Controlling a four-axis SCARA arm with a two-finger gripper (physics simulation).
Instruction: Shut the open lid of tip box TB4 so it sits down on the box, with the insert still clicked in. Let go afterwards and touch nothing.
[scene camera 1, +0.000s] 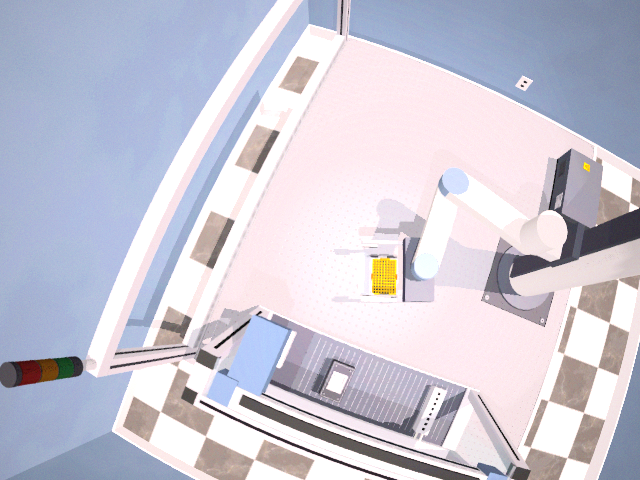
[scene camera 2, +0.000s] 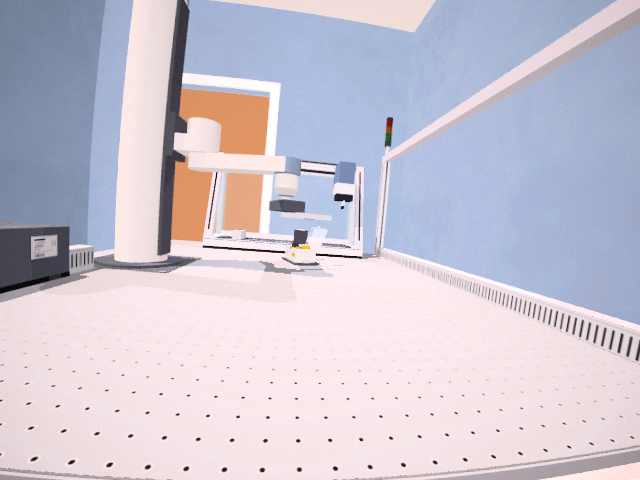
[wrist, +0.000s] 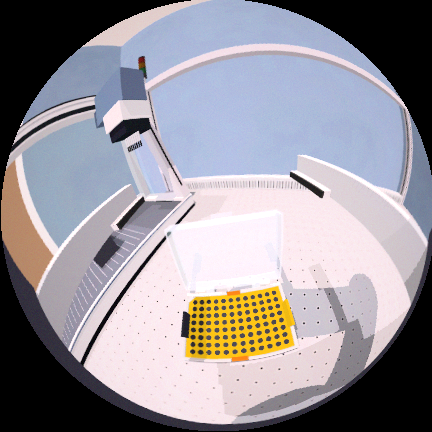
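Seen in the pictures: gripper, fingertip midpoint: (scene camera 1: 361, 270) (scene camera 2: 321, 217) (wrist: 212, 174); arm's base, link origin: (scene camera 1: 523, 277) (scene camera 2: 141, 264).
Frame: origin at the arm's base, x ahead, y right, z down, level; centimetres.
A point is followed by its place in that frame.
Note:
Tip box TB4 (scene camera 2: 306, 256) {x 54.2, y -15.5, z -4.4 cm} (wrist: 274, 352) {x 49.3, y -16.4, z -7.3 cm} stands on the table with its yellow insert (scene camera 1: 384, 276) {x 51.8, y -20.9, z -7.0 cm} (wrist: 235, 325) {x 51.7, y -21.1, z -7.0 cm} lying level inside; orange clips show at two edges. Its clear lid (scene camera 2: 318, 234) {x 59.2, y -23.9, z -13.0 cm} (wrist: 227, 250) {x 58.7, y -23.6, z -11.7 cm} is open, standing up and leaning back at the hinge side, away from the camera in the wrist view. My gripper (scene camera 1: 363, 271) {x 59.8, y -24.2, z -20.1 cm} (scene camera 2: 328, 217) {x 59.8, y -24.2, z -20.1 cm} (wrist: 212, 174) {x 59.8, y -24.2, z -20.1 cm} is open, with long flat fingers held level above the box and above the lid's top edge. The fingers are wide apart, and nothing is between them. The lid's outline is faint in scene camera 1.
A dark upright block (scene camera 2: 299, 237) (wrist: 185, 324) stands at one side of the box. A framed machine with a striped deck (scene camera 1: 372, 384) {x 41.6, y -54.9, z -6.2 cm} (wrist: 82, 300) {x 40.2, y -49.4, z -6.2 cm} and a blue head (scene camera 1: 258, 353) {x 73.5, y -53.6, z -50.0 cm} (scene camera 2: 344, 173) {x 72.3, y -46.5, z -44.0 cm} stands beyond it. A grey cabinet (scene camera 1: 576, 191) {x -8.7, y 36.9, z -12.8 cm} (scene camera 2: 33, 254) {x -3.4, y 34.2, z -7.5 cm} stands near the arm's base.

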